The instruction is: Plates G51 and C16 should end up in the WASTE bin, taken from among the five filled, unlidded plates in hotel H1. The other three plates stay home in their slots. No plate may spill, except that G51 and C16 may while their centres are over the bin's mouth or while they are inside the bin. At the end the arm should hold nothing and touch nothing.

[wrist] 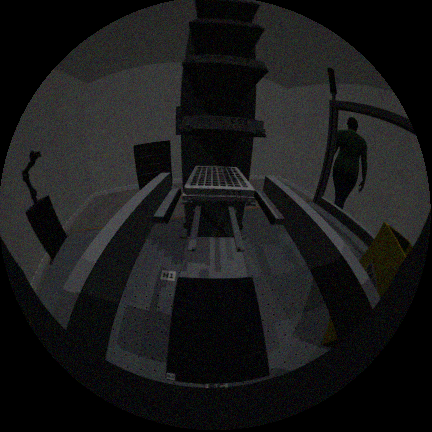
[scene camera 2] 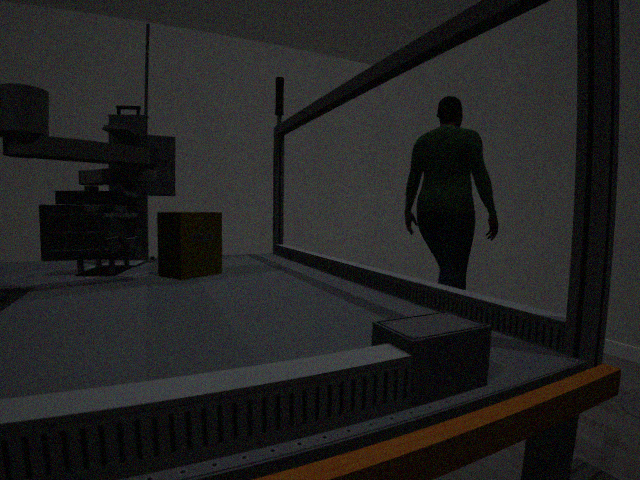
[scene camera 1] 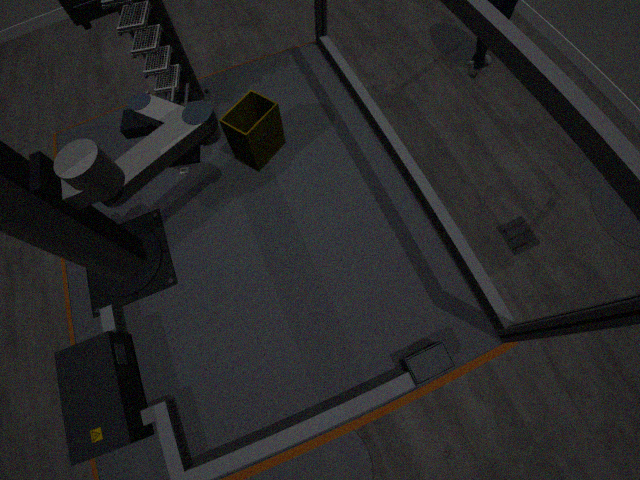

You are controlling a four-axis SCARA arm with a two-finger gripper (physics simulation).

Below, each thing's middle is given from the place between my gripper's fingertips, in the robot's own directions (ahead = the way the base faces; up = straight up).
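The cabinet (scene camera 1: 92, 385) is 850 mm to the right of my hand, 440 mm behind it and 150 mm below it. As for the hotel H1 (wrist: 213, 149), I find it 80 mm above my hand, 160 mm to the left of it and 50 mm ahead of it.
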